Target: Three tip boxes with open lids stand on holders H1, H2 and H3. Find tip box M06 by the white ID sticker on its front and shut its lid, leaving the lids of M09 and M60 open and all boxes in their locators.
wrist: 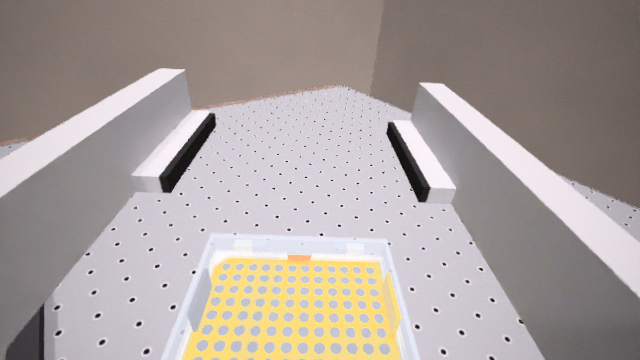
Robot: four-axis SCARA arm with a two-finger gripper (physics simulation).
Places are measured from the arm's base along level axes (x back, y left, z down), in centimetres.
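Where they show: gripper, fingertip midpoint: [303,102].
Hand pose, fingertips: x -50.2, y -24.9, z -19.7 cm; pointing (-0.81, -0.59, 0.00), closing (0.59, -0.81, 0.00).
Each offset is from my fingertips to the centre of the thing. "spot": to the spot under its first point. Level surfaces: height alone.
A tip box @[dx +0.3, dy +0.3, dz +14.2 cm] [298,310] shows at the bottom centre of the wrist view, as a yellow panel with rows of grey round holes inside a clear, pale blue rim. A small orange tab @[spot: dx -1.6, dy -1.2, dz +10.7 cm] [299,258] is at the middle of its far edge. The box's near part is cut off by the view. Its front and ID sticker do not show, and I cannot tell how its lid stands. My gripper [303,102] is shut to its narrow position, with a gap between its black pads and nothing held. The pads appear beyond the box's far edge in the view.
A grey perforated table top @[dz +18.4 cm] [300,200] spreads around and beyond the box. Brown walls [280,45] [500,60] rise behind the table's far edges. A dark block @[spot: dx -11.5, dy +15.0, dz +17.6 cm] [29,332] shows at the lower left, partly hidden by the left finger.
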